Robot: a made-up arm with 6 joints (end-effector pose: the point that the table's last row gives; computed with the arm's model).
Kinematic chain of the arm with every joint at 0, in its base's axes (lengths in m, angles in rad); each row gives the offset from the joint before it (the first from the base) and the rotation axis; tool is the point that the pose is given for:
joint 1: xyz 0 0 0.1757 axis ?
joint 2: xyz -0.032 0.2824 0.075 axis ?
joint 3: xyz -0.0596 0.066 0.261 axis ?
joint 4: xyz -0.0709 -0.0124 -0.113 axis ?
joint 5: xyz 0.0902 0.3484 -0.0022 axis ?
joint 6: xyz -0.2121 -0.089 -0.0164 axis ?
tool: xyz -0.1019 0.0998 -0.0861
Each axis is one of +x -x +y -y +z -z.
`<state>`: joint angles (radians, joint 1 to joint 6).
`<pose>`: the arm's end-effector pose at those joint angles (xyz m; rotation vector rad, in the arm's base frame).
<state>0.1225 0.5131 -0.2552 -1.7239 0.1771 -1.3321</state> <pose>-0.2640 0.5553 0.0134 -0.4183 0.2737 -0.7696</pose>
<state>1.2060 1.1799 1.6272 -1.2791 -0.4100 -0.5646</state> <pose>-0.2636 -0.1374 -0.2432 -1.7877 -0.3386 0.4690</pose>
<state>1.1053 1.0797 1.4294 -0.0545 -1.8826 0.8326</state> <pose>-0.1931 0.4768 -0.6930 -1.5203 -0.3001 -1.7310</pose>
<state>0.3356 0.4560 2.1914 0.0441 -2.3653 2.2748</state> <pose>-0.7749 0.3917 0.2679 -2.5181 0.7294 -0.4353</pose>
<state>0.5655 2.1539 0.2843 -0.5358 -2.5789 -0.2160</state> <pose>0.3215 -0.1366 0.1455 0.3277 0.8658 1.5471</pose>
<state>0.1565 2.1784 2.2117 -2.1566 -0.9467 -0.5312</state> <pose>-0.0618 -0.1465 -0.0807 -1.6130 -1.0851 -0.1331</pose>
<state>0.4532 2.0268 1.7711 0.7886 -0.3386 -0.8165</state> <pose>-0.1153 0.8788 0.3805 1.1523 -0.3165 -0.4873</pose>
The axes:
joint 1: -x
joint 2: -z
joint 3: +z
joint 4: +x
joint 5: +z
joint 6: -x

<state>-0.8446 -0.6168 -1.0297 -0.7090 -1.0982 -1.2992</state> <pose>-0.0118 0.6494 0.6800 1.0212 -0.5960 -1.3837</pose>
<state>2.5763 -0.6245 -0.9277 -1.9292 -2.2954 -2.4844</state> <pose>-0.0263 -0.3379 0.4751 -1.3154 0.7253 2.4533</pose>
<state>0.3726 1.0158 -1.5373 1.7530 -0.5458 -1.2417</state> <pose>0.1025 0.8543 0.6342 -1.0855 2.5988 -0.0737</pose>
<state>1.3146 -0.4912 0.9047 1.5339 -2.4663 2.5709</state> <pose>-0.1074 1.0194 -0.0123 1.2052 -1.8302 -0.2086</pose>
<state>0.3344 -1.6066 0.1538 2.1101 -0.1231 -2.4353</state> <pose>0.2087 0.1023 0.5687 -1.4687 -1.2999 1.6779</pose>
